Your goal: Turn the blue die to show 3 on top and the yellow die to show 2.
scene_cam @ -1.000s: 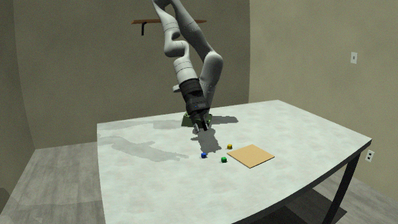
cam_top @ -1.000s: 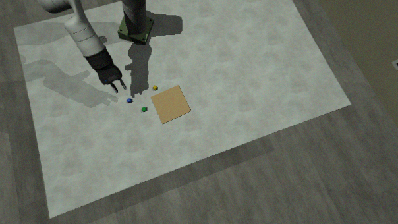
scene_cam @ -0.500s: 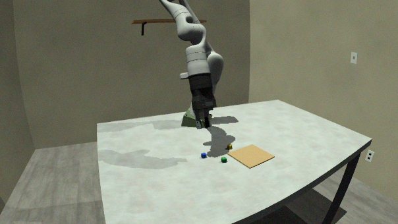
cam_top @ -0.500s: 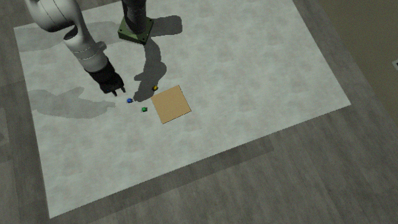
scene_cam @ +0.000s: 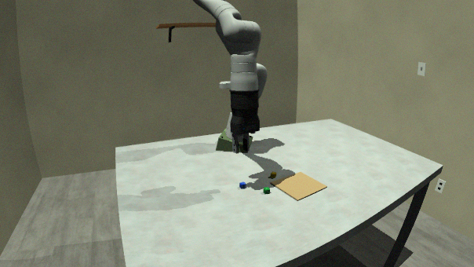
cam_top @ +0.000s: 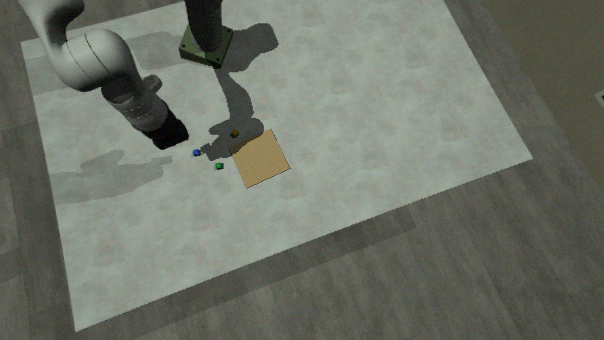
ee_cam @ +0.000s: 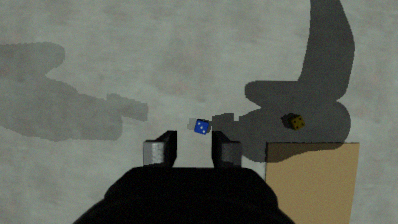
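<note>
The blue die is 130 mm below my hand and 10 mm to the left of it. From my hand the other things lie so: yellow die: 140 mm to the left, 130 mm below, 10 mm ahead; then tan mat: 160 mm to the left, 140 mm below, 110 mm ahead; then green die: 130 mm below, 70 mm ahead, 50 mm to the left.
</note>
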